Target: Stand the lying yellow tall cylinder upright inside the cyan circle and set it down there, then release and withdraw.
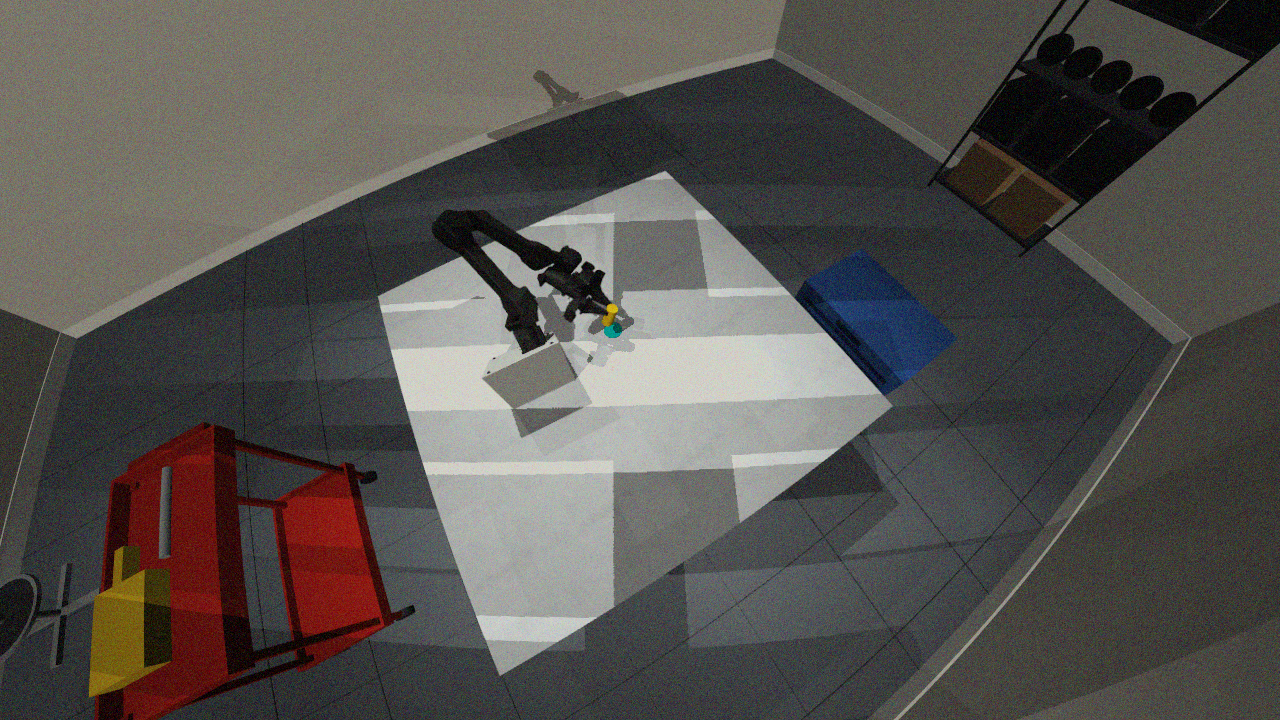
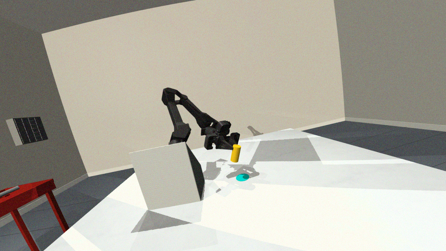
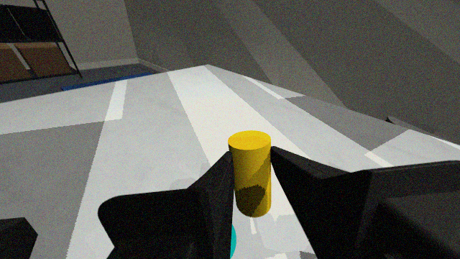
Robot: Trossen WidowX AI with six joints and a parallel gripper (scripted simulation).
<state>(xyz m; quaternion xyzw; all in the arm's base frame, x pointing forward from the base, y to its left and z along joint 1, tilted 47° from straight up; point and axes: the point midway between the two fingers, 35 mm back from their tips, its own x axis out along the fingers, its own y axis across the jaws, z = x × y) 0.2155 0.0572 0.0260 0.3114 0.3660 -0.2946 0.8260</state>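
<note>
Right now the cyan circle is 150 mm below my gripper tip and 20 mm to the left of it. Also, from my gripper tip: yellow tall cylinder (20 mm below, 10 mm behind).
</note>
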